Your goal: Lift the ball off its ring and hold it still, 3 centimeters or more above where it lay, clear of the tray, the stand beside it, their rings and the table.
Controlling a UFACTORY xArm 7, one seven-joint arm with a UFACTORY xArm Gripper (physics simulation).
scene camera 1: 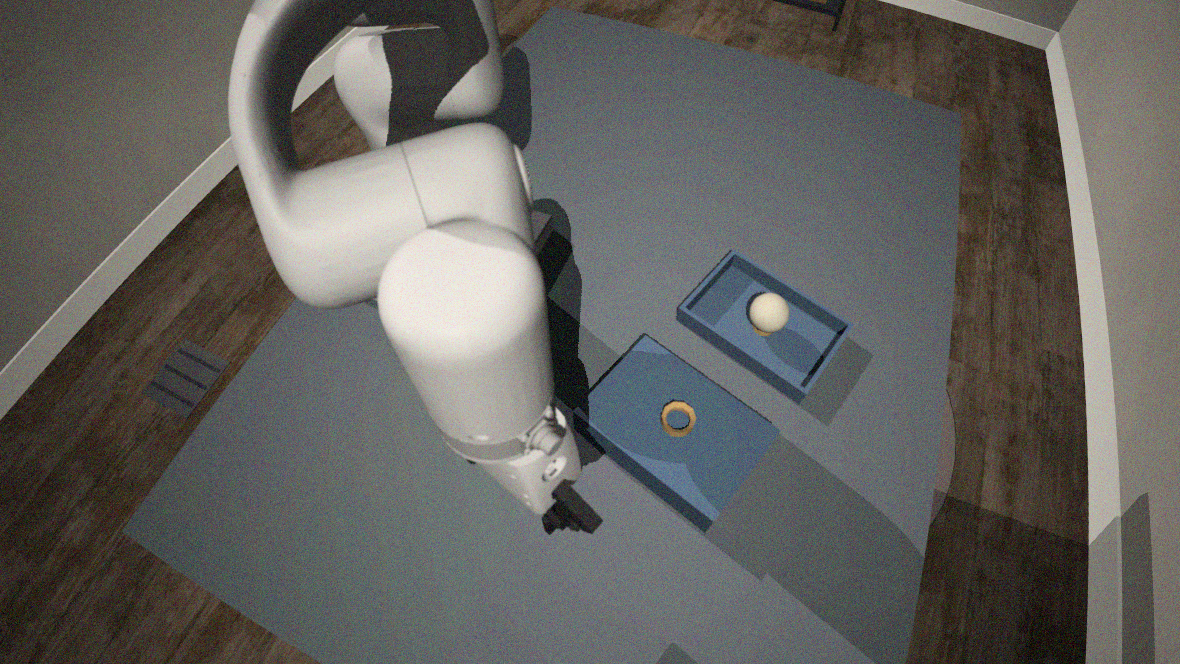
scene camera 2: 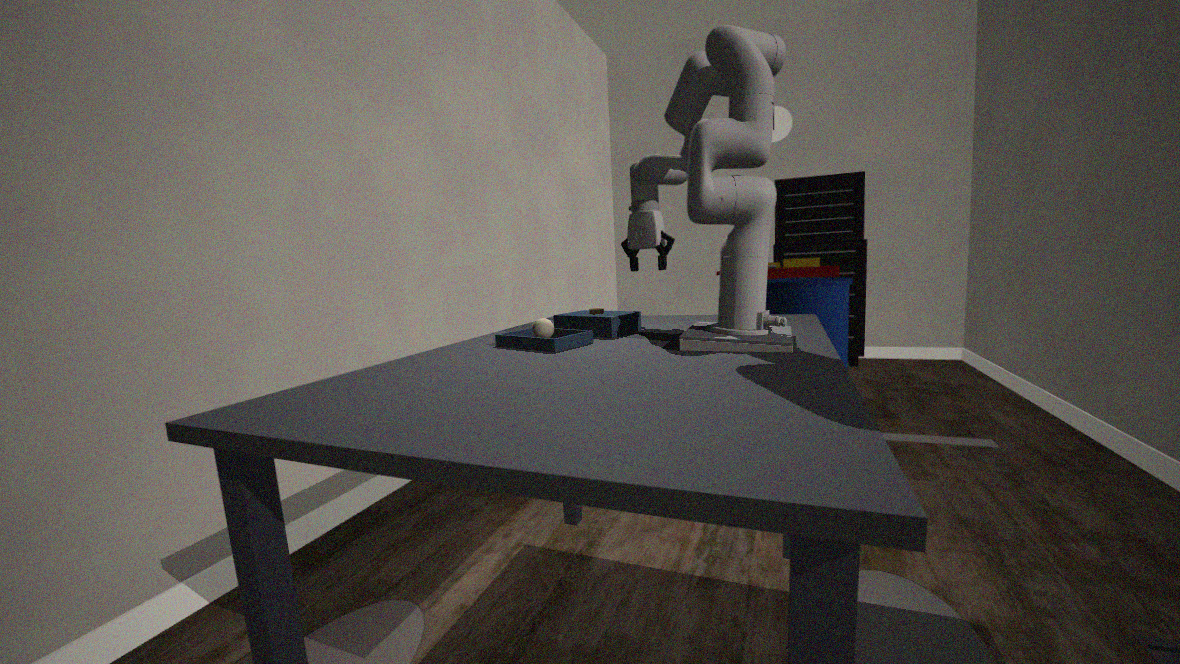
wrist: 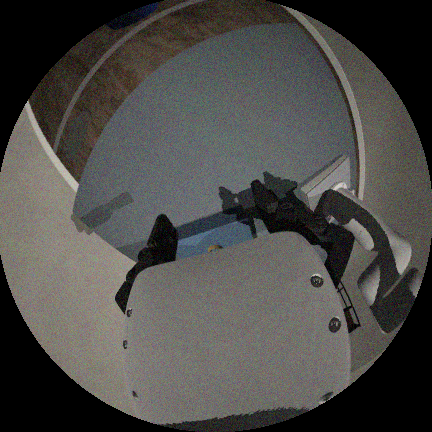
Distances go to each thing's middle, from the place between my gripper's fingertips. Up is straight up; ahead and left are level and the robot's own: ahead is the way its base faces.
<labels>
Right now my hand is 37 cm to the right of the cream ball [scene camera 1: 769, 312], 12 cm above it and 9 cm short of it. The rest, counted from my hand: blue stand [scene camera 1: 690, 442]: 17 cm to the left, 12 cm below, 7 cm ahead; blue tray [scene camera 2: 562, 339]: 37 cm to the left, 14 cm below, 9 cm ahead.
</labels>
